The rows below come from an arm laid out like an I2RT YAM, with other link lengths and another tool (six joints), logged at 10 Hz.
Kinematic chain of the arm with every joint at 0, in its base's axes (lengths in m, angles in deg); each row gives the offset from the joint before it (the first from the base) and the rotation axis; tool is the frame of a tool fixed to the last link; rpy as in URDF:
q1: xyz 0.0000 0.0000 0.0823 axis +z
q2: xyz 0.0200 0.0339 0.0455 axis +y
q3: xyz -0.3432 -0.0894 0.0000 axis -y
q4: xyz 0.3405 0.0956 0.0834 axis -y
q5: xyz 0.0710 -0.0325 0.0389 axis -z
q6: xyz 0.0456 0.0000 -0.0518 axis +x
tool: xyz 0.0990 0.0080 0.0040 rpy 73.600 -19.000 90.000
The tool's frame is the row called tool.
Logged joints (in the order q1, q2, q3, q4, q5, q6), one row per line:
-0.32, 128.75, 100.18, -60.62, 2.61, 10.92
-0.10, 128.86, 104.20, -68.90, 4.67, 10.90
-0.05, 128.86, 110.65, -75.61, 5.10, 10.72
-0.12, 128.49, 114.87, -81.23, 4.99, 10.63
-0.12, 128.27, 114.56, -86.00, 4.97, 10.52
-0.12, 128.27, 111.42, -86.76, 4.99, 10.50
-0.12, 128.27, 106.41, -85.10, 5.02, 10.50
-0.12, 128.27, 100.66, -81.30, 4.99, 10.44
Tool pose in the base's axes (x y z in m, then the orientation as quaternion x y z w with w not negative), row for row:
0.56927, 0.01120, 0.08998, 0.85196, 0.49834, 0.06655, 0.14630
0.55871, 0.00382, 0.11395, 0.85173, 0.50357, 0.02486, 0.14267
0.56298, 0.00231, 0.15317, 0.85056, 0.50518, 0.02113, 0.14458
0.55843, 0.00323, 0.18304, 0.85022, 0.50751, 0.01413, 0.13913
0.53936, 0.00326, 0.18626, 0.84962, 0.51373, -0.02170, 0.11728
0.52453, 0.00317, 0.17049, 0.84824, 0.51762, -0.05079, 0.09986
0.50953, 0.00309, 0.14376, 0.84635, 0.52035, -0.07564, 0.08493
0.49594, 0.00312, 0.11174, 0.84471, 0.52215, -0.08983, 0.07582
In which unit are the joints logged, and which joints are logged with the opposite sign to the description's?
The joints are logged in degrees. Opposite sign: q1.
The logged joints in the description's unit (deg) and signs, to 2 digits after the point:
0.32, 128.75, 100.18, -60.62, 2.61, 10.92
0.10, 128.86, 104.20, -68.90, 4.67, 10.90
0.05, 128.86, 110.65, -75.61, 5.10, 10.72
0.12, 128.49, 114.87, -81.23, 4.99, 10.63
0.12, 128.27, 114.56, -86.00, 4.97, 10.52
0.12, 128.27, 111.42, -86.76, 4.99, 10.50
0.12, 128.27, 106.41, -85.10, 5.02, 10.50
0.12, 128.27, 100.66, -81.30, 4.99, 10.44

